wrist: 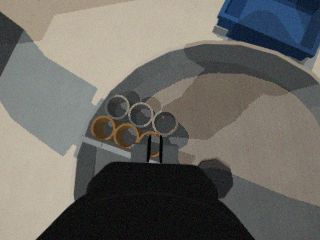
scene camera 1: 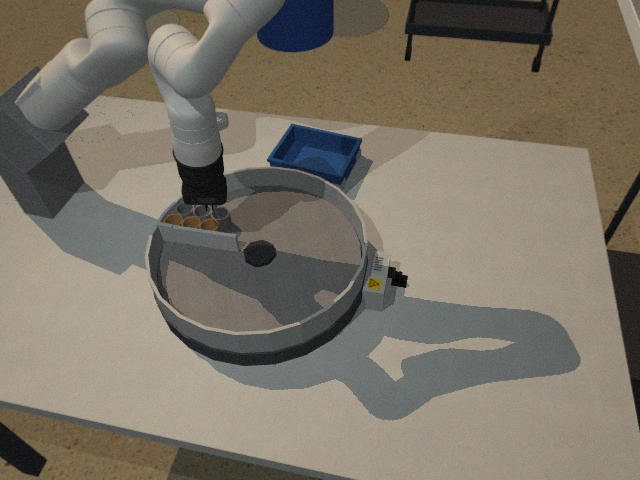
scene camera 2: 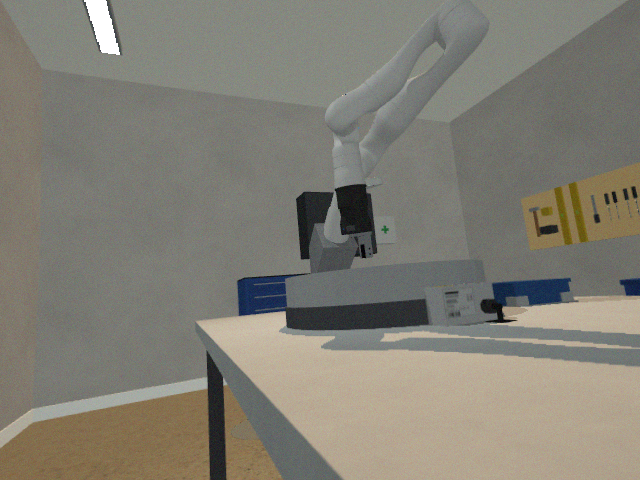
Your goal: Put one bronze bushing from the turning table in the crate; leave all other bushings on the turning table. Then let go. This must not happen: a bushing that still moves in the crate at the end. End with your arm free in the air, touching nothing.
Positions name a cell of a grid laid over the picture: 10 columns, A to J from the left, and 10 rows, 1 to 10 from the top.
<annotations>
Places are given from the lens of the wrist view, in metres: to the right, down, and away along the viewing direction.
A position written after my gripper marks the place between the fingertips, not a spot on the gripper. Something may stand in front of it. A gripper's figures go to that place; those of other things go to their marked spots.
my gripper (wrist: E7): -0.01, 0.03, 0.18
grey turning table (wrist: H6): 0.14, 0.02, 0.26
</annotations>
